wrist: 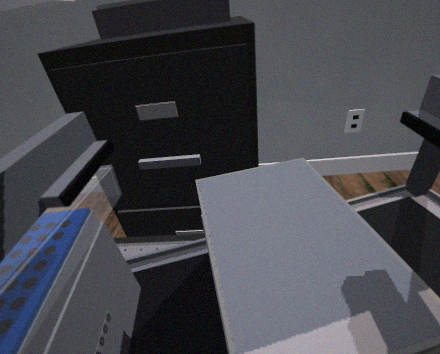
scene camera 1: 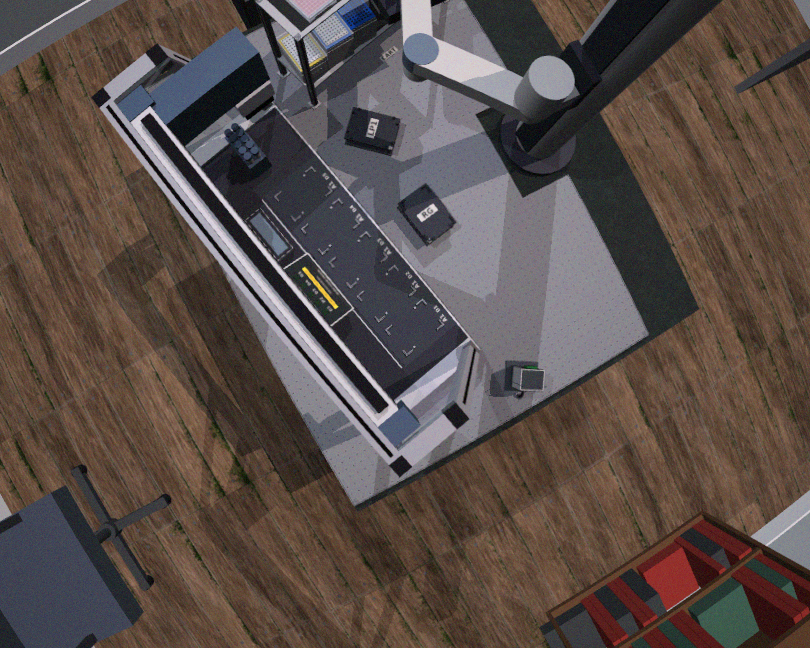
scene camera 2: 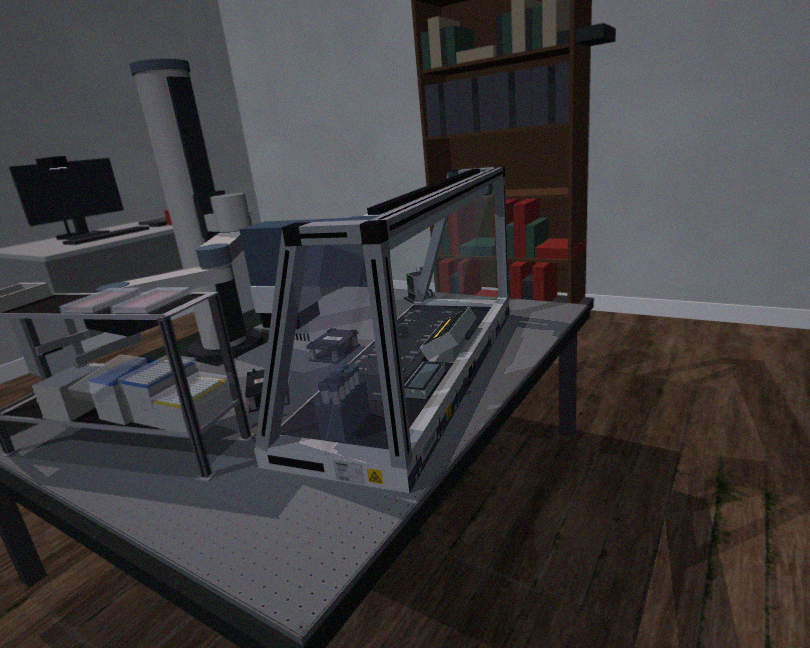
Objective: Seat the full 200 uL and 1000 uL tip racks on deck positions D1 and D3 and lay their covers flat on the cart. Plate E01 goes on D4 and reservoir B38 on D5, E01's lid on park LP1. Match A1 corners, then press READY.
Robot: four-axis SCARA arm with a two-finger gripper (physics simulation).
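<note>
My gripper (wrist: pixel 250 113) is open and empty. Its fingers stand wide, above and to either side of a plain pale grey box (wrist: pixel 280 240) on the cart's lower shelf. A blue-topped rack (wrist: pixel 42 260) with dark holes stands to the left, partly cut off. The cart (scene camera 2: pixel 185 398) (scene camera 1: pixel 307 74) also holds a yellow-edged rack (scene camera 2: pixel 192 388) (scene camera 1: pixel 300 50) and a blue-edged rack with pale tips (scene camera 2: pixel 155 371) (scene camera 1: pixel 332 30). Pink plates (scene camera 2: pixel 152 299) (scene camera 1: pixel 310 5) lie on its top shelf. Positions D1 (scene camera 1: pixel 414 327), D3 (scene camera 1: pixel 358 260), D4 (scene camera 1: pixel 331 226) and D5 (scene camera 1: pixel 304 193) hold nothing. The gripper's fingertips are hidden in scene camera 2.
Park LP1 (scene camera 1: pixel 385 138) and stand RG (scene camera 1: pixel 426 195) stand between the enclosure and the arm. A dark tube block (scene camera 1: pixel 246 148) stands at the deck's end. The enclosure frame (scene camera 2: pixel 383 351) stands beside the cart. A black cabinet (wrist: pixel 165 135) stands beyond the cart.
</note>
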